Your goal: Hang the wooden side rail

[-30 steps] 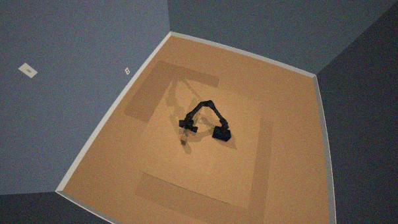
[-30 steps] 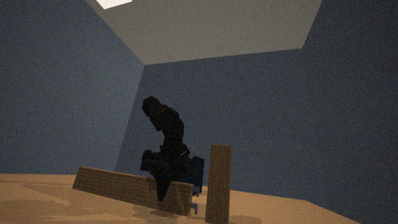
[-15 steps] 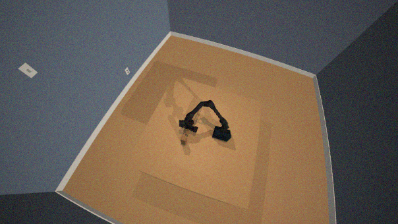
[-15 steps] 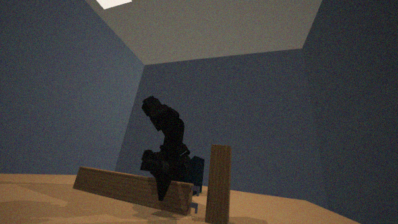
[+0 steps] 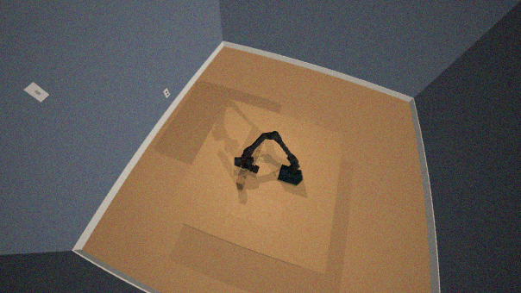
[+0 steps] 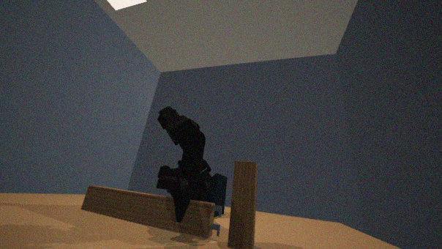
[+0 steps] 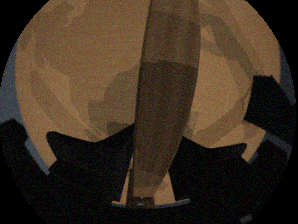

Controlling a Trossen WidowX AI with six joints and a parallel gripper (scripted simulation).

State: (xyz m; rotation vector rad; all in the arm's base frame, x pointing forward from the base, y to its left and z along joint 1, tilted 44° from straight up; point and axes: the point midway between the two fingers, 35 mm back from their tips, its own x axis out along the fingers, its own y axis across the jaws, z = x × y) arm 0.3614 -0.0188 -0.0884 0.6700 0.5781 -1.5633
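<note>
My gripper tip is 150 mm to the right of the headboard post, 60 mm below it and 10 mm short of it.
</note>
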